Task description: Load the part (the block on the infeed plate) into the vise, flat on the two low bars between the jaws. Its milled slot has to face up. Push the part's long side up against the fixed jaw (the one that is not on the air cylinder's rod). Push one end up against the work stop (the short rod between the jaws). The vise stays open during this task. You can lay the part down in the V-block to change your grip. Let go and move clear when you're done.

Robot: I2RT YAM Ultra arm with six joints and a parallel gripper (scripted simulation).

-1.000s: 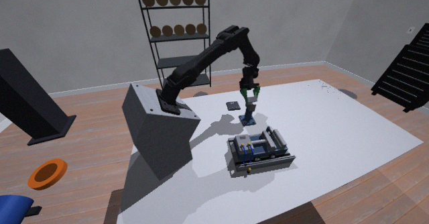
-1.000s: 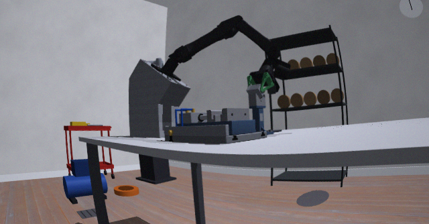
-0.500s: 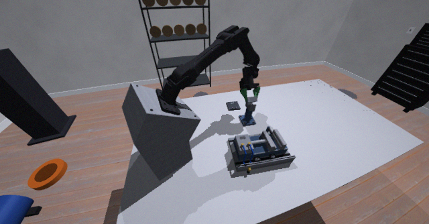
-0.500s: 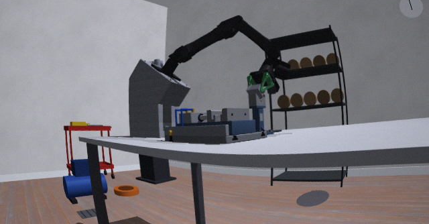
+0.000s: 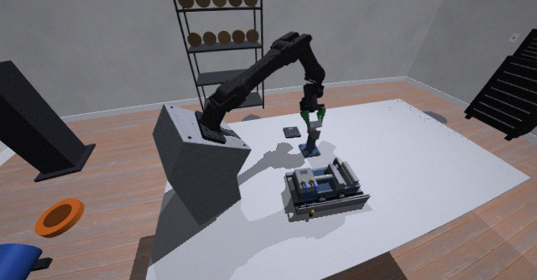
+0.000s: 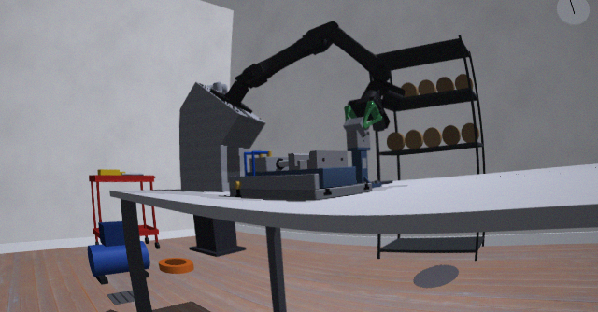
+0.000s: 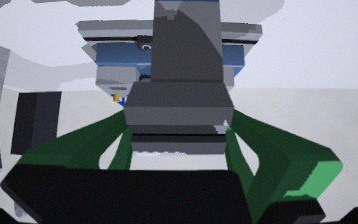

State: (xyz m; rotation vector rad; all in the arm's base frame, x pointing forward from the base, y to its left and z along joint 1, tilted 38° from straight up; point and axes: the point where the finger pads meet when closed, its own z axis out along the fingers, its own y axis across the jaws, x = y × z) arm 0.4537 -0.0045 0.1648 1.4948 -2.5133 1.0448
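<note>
Now: hand 10 mm short of the work stop, 190 mm to the left of it and 90 mm above it. The rest, counted from my hand: part: 10 mm to the left; then cylinder rod: 80 mm behind, 210 mm to the right, 100 mm below; then moving jaw: 30 mm behind, 220 mm to the right, 100 mm below.
</note>
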